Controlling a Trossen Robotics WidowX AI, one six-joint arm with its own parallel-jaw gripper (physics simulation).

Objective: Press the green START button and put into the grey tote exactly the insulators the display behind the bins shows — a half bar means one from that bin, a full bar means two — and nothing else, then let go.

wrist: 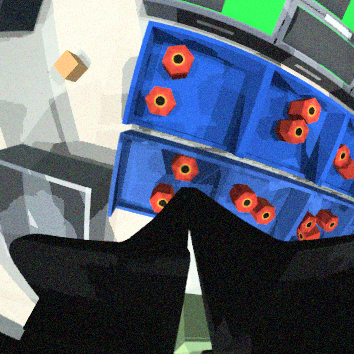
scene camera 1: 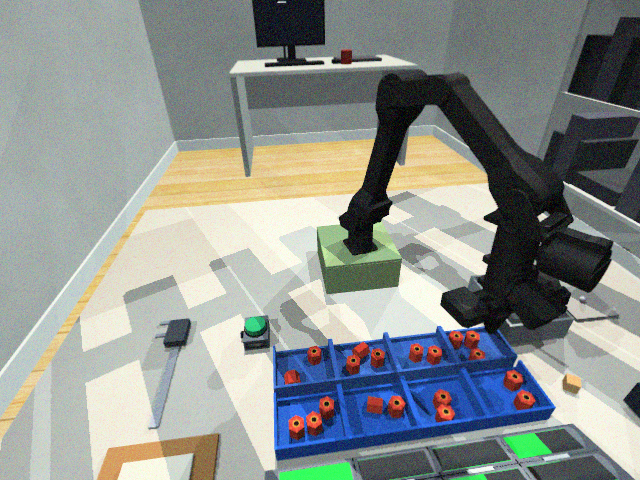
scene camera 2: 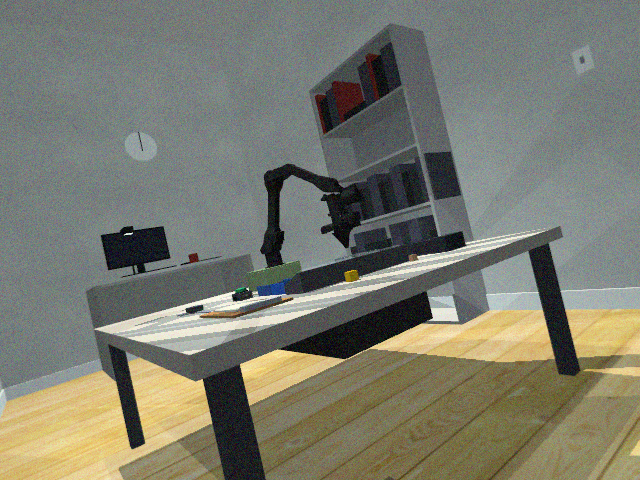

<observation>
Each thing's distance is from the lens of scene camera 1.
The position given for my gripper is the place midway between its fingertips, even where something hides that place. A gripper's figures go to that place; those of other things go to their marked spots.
my gripper (scene camera 1: 489, 332): 0.66 m
grey plate (scene camera 1: 594, 307): 0.95 m
grey caliper (scene camera 1: 177, 333): 0.76 m
wooden clipboard (scene camera 1: 205, 447): 0.62 m
The marked spots on the grey caliper and the wooden clipboard are 0.24 m apart.
</observation>
